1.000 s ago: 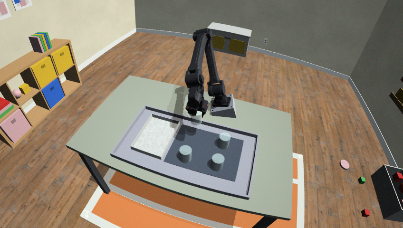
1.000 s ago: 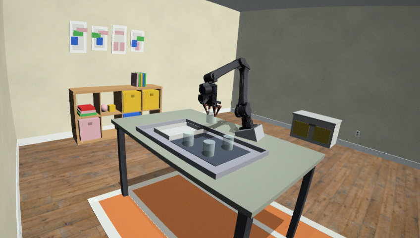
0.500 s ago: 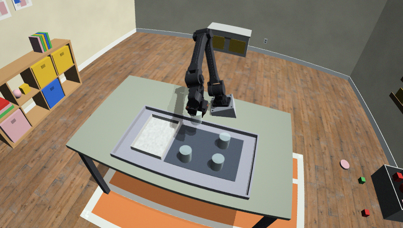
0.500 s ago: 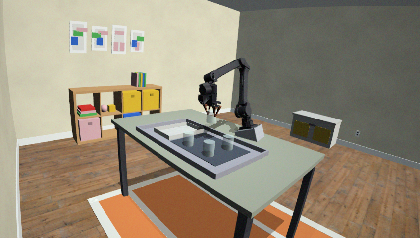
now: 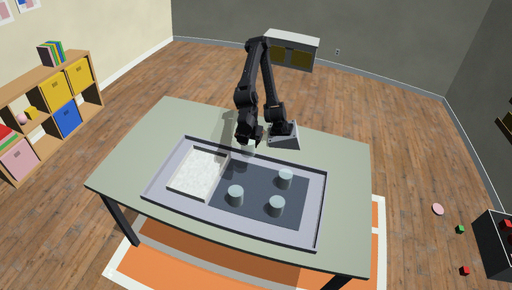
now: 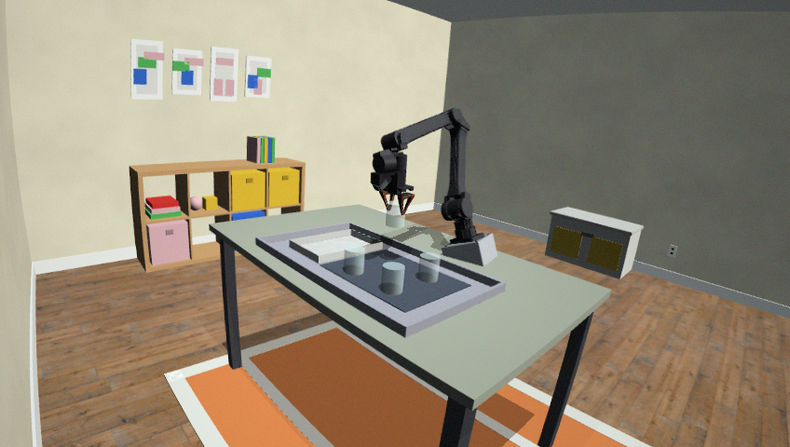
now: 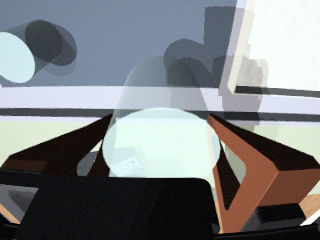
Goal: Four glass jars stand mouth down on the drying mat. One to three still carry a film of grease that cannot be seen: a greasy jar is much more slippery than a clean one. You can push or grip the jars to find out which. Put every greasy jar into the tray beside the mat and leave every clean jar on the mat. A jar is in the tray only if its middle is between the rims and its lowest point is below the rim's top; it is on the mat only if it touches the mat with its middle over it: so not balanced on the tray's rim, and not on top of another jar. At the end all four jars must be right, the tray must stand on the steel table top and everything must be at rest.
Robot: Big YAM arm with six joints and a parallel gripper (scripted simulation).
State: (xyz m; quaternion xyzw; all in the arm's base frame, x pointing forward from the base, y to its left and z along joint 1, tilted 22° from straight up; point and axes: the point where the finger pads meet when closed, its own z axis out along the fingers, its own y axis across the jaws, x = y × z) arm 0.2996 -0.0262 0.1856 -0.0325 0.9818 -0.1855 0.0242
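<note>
Now: hand 100 mm short of the white tray, 210 mm to the left of it and 180 mm above it. The rest, counted from my hand: dark drying mat: 80 mm ahead, 110 mm to the left, 190 mm below.
</note>
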